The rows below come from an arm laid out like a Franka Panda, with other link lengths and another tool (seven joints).
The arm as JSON. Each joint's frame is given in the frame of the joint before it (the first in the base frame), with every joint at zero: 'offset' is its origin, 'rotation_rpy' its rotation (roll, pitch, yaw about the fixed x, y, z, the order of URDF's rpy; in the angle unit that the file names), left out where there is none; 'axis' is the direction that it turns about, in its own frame. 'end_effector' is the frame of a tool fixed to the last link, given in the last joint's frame.
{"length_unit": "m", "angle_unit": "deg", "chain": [
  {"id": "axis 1", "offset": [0.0, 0.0, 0.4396], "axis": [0.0, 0.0, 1.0]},
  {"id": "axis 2", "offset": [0.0, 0.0, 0.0], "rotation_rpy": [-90.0, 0.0, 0.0], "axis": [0.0, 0.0, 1.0]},
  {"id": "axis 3", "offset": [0.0, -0.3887, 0.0], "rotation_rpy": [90.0, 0.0, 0.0], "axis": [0.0, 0.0, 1.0]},
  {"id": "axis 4", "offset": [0.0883, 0.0, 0.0], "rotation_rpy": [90.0, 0.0, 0.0], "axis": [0.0, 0.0, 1.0]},
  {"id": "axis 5", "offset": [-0.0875, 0.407, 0.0], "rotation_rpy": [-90.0, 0.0, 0.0], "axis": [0.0, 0.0, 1.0]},
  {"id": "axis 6", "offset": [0.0, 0.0, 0.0], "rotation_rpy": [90.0, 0.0, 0.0], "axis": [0.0, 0.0, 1.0]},
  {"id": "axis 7", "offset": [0.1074, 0.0, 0.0], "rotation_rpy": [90.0, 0.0, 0.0], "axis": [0.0, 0.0, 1.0]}
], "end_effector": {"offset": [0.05, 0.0, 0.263], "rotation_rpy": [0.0, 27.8, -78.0]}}
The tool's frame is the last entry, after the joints.
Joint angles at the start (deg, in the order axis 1, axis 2, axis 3, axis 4, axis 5, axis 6, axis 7):
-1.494 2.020 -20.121 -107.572 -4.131 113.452 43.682
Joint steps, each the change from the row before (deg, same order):
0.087 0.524 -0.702 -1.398 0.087 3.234 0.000
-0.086 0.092 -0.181 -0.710 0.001 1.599 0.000
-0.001 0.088 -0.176 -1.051 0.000 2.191 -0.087
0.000 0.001 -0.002 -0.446 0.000 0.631 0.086
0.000 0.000 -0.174 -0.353 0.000 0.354 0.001
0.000 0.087 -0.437 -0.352 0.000 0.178 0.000
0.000 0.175 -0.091 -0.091 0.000 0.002 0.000
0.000 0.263 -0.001 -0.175 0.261 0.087 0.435
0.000 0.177 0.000 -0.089 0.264 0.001 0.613
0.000 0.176 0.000 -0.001 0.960 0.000 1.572
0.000 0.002 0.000 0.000 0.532 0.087 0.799
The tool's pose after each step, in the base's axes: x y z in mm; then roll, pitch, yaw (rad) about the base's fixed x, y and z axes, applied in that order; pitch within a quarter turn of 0, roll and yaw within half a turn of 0. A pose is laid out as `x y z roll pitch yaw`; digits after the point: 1 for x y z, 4 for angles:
615.9 -300.4 512.5 3.0049 -0.5111 0.3062
617.5 -304.0 509.1 2.9947 -0.5218 0.3087
620.2 -306.7 504.0 2.9811 -0.5358 0.3168
620.3 -306.6 501.4 2.9790 -0.5386 0.3171
619.0 -308.2 498.9 2.9790 -0.5387 0.3144
615.5 -312.4 495.0 2.9816 -0.5349 0.3056
614.7 -313.2 492.2 2.9838 -0.5308 0.3029
614.2 -312.5 487.7 2.9907 -0.5290 0.2900
613.5 -311.9 484.6 2.9971 -0.5290 0.2742
613.1 -310.1 482.0 3.0133 -0.5387 0.2315
613.2 -309.1 481.8 3.0210 -0.5464 0.2098

